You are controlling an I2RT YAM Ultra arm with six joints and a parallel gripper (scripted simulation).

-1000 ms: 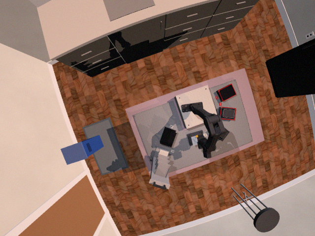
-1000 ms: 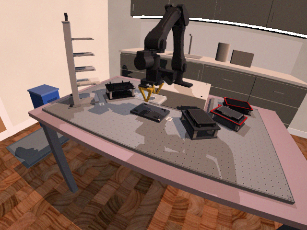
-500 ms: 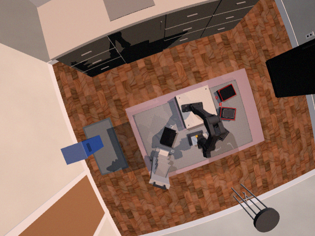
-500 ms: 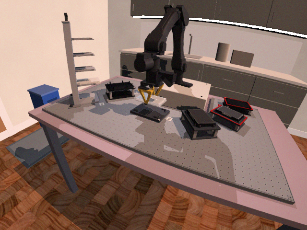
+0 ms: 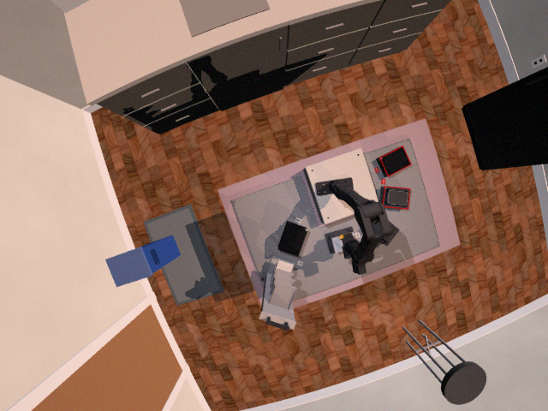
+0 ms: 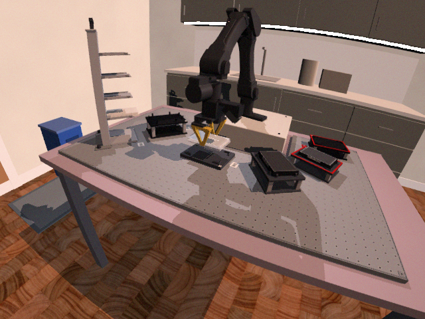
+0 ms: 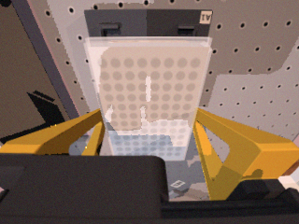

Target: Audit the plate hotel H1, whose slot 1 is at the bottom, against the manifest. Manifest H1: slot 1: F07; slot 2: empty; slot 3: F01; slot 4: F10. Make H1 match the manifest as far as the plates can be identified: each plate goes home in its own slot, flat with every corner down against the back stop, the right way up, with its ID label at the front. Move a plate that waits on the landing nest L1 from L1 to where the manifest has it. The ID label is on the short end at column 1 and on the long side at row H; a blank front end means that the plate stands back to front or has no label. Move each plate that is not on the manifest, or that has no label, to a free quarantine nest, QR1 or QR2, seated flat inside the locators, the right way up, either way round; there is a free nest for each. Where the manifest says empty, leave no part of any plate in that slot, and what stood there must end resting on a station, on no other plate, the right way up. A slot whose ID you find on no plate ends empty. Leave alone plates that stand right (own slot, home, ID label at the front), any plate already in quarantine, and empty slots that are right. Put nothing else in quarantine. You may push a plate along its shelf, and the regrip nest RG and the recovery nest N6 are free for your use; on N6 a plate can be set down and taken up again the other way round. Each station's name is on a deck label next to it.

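The N6 label is 110 mm to the left of my hand, 70 mm below it and 10 mm behind it. The rest, counted from my hand: L1 deck label (170 mm to the left, 110 mm behind, 70 mm below); H1 deck label (260 mm to the right, 100 mm ahead, 70 mm below); dark plate (350 mm to the left, 200 mm behind, 20 mm below).
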